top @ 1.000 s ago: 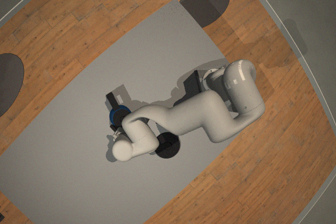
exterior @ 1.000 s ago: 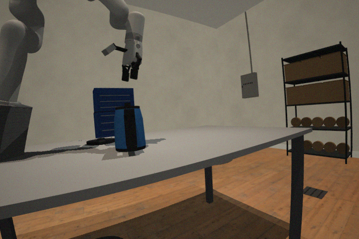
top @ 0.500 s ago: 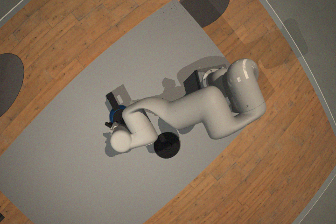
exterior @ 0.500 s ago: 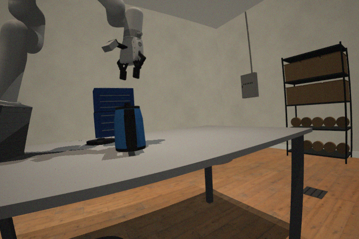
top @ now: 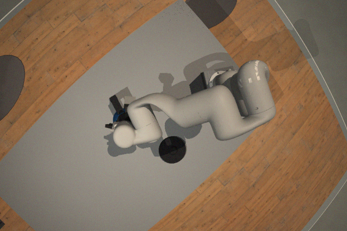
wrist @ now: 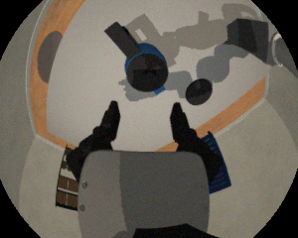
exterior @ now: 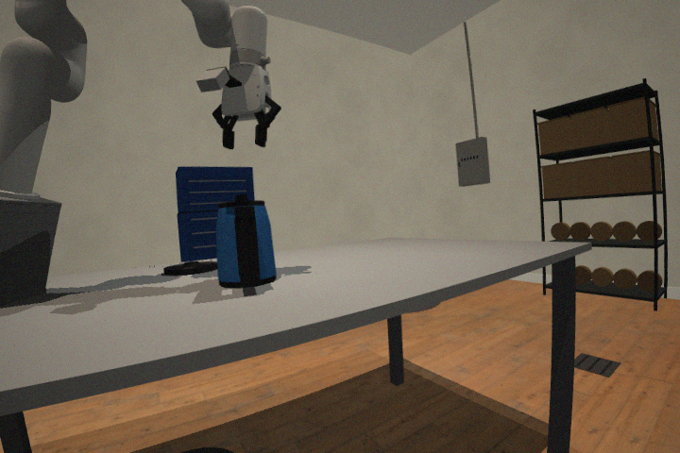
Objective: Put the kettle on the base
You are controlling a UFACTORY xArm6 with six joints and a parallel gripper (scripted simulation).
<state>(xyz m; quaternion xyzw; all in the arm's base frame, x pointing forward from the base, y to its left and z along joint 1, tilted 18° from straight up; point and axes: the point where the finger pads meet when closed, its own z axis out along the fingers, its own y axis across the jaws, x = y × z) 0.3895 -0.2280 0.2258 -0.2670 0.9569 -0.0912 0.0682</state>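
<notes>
Right now the blue kettle is 210 mm below my hand, 20 mm to the right of it and 20 mm behind it. From my hand the other things lie so: round black base 320 mm to the left, 290 mm below, 20 mm behind.
</notes>
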